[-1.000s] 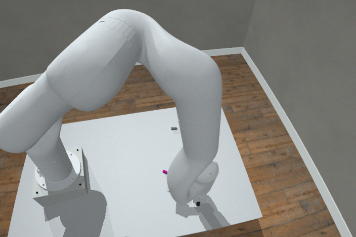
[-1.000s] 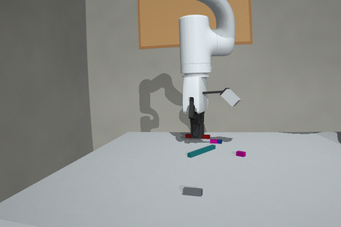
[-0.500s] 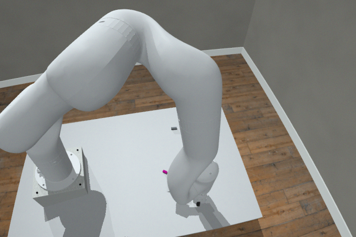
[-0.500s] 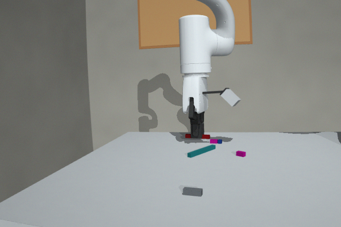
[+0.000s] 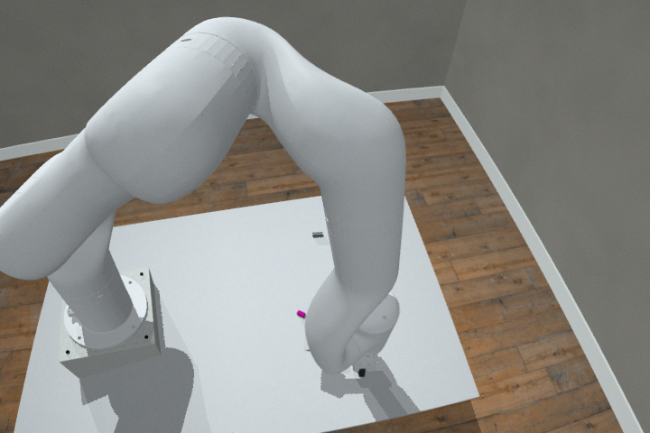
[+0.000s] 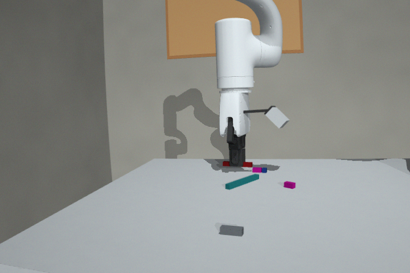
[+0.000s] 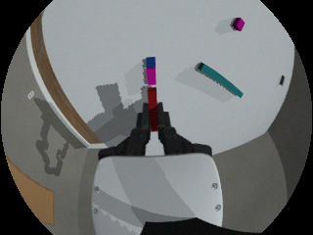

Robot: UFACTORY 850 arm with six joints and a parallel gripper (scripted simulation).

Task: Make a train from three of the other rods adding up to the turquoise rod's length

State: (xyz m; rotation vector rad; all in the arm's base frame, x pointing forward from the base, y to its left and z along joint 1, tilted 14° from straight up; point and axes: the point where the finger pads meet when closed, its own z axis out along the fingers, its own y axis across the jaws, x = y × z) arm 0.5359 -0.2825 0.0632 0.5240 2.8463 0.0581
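Now: the blue rod 6 cm behind my hand, 2 cm to the left of it and 3 cm below it. Round my hand: turquoise rod (11 cm to the left, 3 cm below); then grey rod (3 cm ahead, 37 cm to the left, 3 cm below); then red rod (2 cm below).
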